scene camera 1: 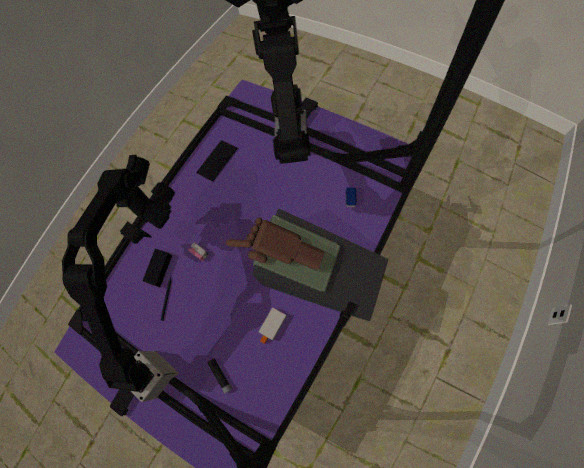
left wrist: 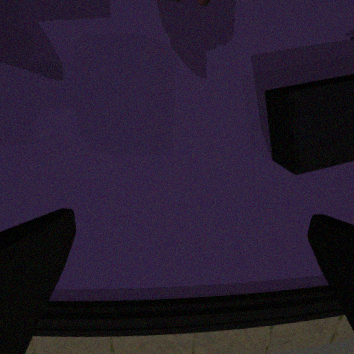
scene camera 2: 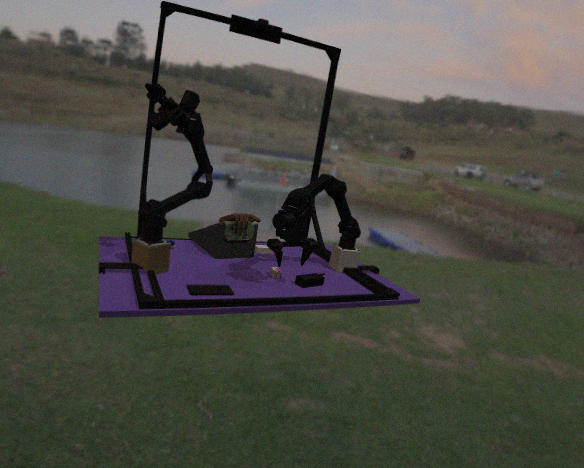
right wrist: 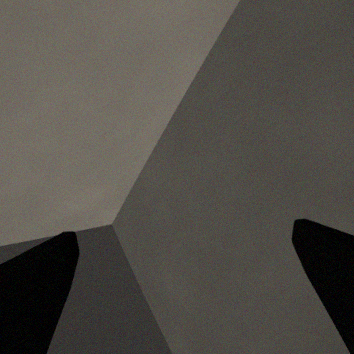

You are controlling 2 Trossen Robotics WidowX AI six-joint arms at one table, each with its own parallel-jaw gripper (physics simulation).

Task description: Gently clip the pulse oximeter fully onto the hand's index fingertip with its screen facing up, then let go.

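Frame: origin at the left arm's base, x ahead, y up, z right, level; centimetres.
Seen in the pictures: left gripper, between the fingertips: (left wrist: 194, 223) (scene camera 2: 290, 266); right gripper, between the fingertips: (scene camera 2: 151, 91) (right wrist: 186, 236); left arm's base, origin of its link: (scene camera 1: 139, 376) (scene camera 2: 346, 247); right arm's base, origin of its link: (scene camera 2: 151, 240).
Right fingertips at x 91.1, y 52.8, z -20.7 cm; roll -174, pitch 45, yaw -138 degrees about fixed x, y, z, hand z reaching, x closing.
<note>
Offsets run from my right fingertips to a thing's top centre. "*": to the spot under its first point.
The small white-and-pink pulse oximeter @[dx -54.0, dy -60.2, dz +7.1 cm] (scene camera 1: 198, 251) (scene camera 2: 275, 272) lies on the purple table, apparently on its side, off the index fingertip. The brown hand @[* dx -40.5, dy -44.2, dz +30.2 cm] (scene camera 1: 275, 241) (scene camera 2: 241, 219) rests palm down on a raised green pad, with its index finger (scene camera 1: 239, 243) stretched toward the oximeter. My left gripper (scene camera 1: 160, 215) (scene camera 2: 291, 265) (left wrist: 194, 223) is open and empty above the table near the oximeter, which does not show in the left wrist view. My right gripper (scene camera 2: 154, 106) (right wrist: 186, 236) is open and empty, raised high and far from the hand.
A black box @[dx -66.2, dy -59.8, dz -0.5 cm] (scene camera 1: 157, 268) (scene camera 2: 310, 280) (left wrist: 312, 125) and a thin dark stick @[dx -71.6, dy -62.4, dz +7.9 cm] (scene camera 1: 166, 300) lie near the oximeter. A flat black slab @[dx -25.5, dy -62.6, dz -10.6 cm] (scene camera 1: 217, 160) (scene camera 2: 210, 290), blue item @[dx -12.0, dy -60.1, dz +35.4 cm] (scene camera 1: 351, 197), white box @[dx -58.2, dy -60.6, dz +39.4 cm] (scene camera 1: 273, 323) and dark cylinder @[dx -78.4, dy -60.6, dz +36.1 cm] (scene camera 1: 218, 375) lie around. The grey wedge (scene camera 1: 367, 280) (scene camera 2: 215, 240) supports the pad.
</note>
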